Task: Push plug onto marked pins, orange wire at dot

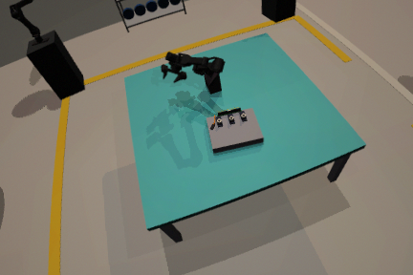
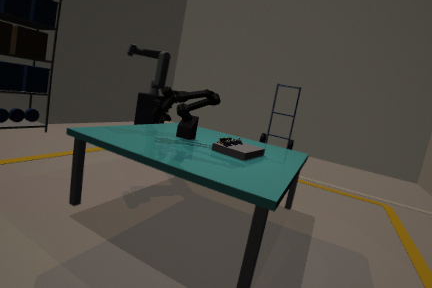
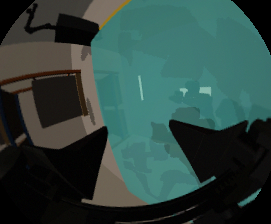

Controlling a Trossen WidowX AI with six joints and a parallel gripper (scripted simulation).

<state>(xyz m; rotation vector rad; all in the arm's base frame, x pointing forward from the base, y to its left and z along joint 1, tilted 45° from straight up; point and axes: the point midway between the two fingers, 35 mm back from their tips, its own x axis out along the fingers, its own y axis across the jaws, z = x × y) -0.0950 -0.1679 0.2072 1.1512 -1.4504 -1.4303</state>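
My gripper tip is 590 mm short of the printed holder, 200 mm to the right of it and 100 mm above it.
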